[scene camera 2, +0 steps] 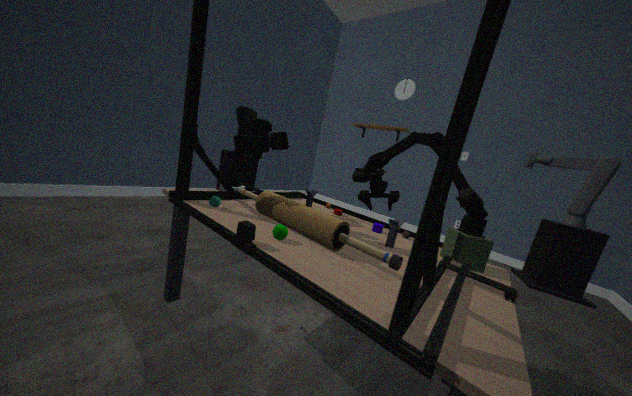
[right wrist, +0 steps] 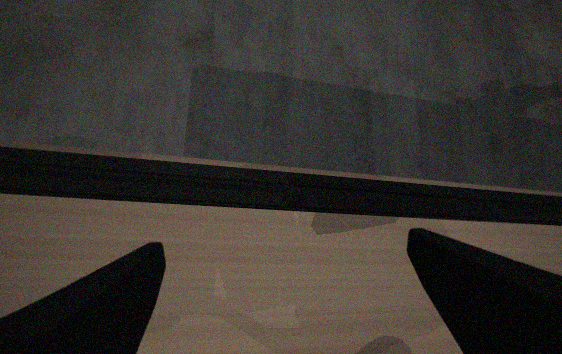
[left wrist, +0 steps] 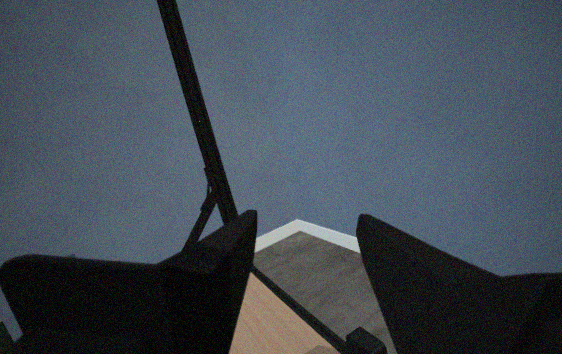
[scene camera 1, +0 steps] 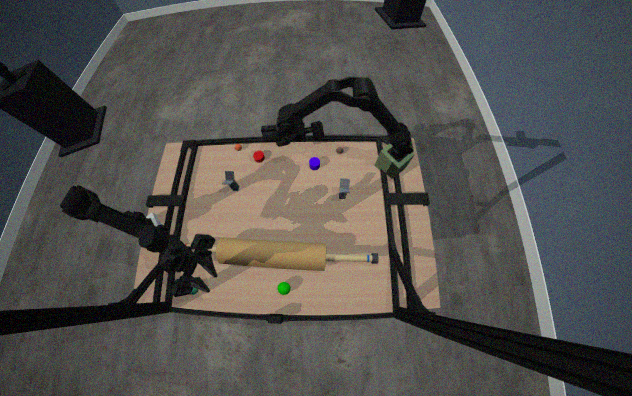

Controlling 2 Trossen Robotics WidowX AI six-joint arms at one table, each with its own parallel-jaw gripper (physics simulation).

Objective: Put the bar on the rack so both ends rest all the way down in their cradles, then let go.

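Where they show: left gripper, fingertip midpoint: (scene camera 2: 265, 138) (left wrist: 307, 221) (scene camera 1: 212, 284); right gripper, fingertip midpoint: (scene camera 2: 380, 210) (right wrist: 288, 246); left arm's base at its link origin: (scene camera 2: 233, 185); right arm's base at its link origin: (scene camera 2: 470, 233) (scene camera 1: 398, 152).
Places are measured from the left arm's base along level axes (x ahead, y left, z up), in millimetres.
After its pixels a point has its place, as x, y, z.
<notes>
The bar (scene camera 1: 272, 254) {383, -424, 63} (scene camera 2: 306, 220) {410, -499, 32}, a thick tan cylinder with thin pale ends, lies on the table near the front. Its right end has a blue band and dark cap; the left gripper's arm partly hides its left end in scene camera 1. The rack's two grey cradles, the left one (scene camera 1: 229, 177) {415, -75, 54} (scene camera 2: 310, 199) {413, -96, 28} and the right one (scene camera 1: 344, 186) {738, -383, 50} (scene camera 2: 393, 234) {732, -400, 18}, stand farther back, with no bar on them. My left gripper (scene camera 1: 212, 283) {225, -434, 256} (left wrist: 307, 221) {225, -434, 256} is partly open and empty beside the bar's left end. My right gripper (scene camera 1: 293, 131) {760, -100, 45} (scene camera 2: 380, 207) {760, -100, 45} (right wrist: 288, 246) {760, -100, 45} is wide open and empty above the back edge.
A green ball (scene camera 1: 283, 288) {339, -532, 11} (scene camera 2: 280, 232) {341, -553, -4} lies in front of the bar, and a teal ball (scene camera 2: 215, 201) {59, -349, -7} near the front left. A red disc (scene camera 1: 258, 156) {566, -29, -11} and a blue disc (scene camera 1: 314, 163) {728, -214, 0} lie behind the cradles. A green box (scene camera 1: 386, 161) {940, -407, 54} (scene camera 2: 467, 250) {962, -465, 33} stands at the right arm's base.
</notes>
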